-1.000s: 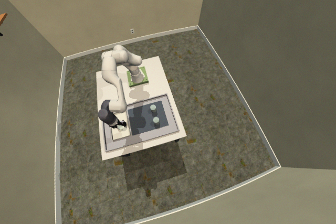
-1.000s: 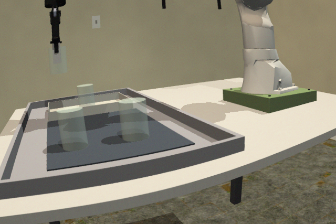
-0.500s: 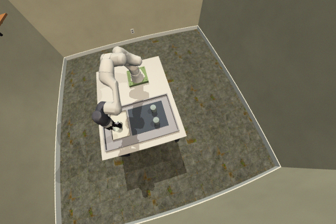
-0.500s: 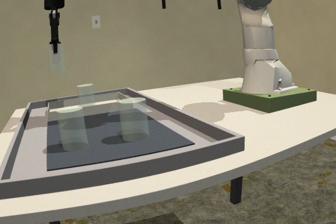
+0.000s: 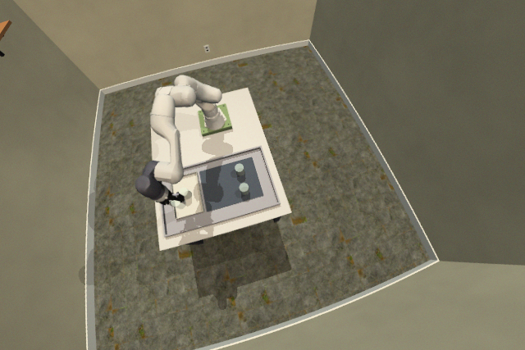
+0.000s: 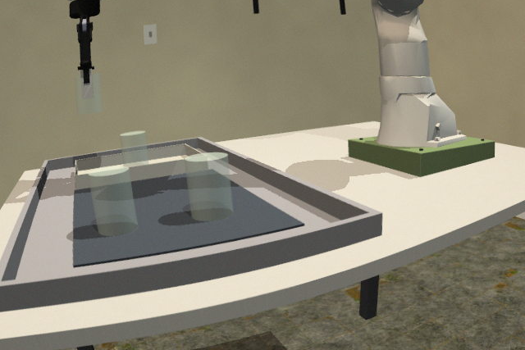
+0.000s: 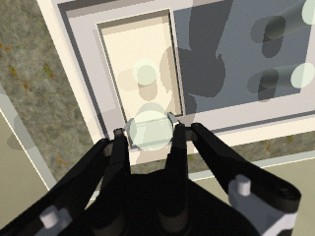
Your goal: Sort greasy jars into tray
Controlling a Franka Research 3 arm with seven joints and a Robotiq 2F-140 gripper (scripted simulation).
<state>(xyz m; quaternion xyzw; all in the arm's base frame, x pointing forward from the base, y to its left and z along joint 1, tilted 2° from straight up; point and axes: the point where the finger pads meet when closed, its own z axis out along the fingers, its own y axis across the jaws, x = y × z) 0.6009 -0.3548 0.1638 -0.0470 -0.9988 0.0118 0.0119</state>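
Right now my hand is 200 mm above the cream tray and 100 mm past it. The rest, counted from my hand: dark mat: 320 mm to the left, 210 mm below, 80 mm behind.
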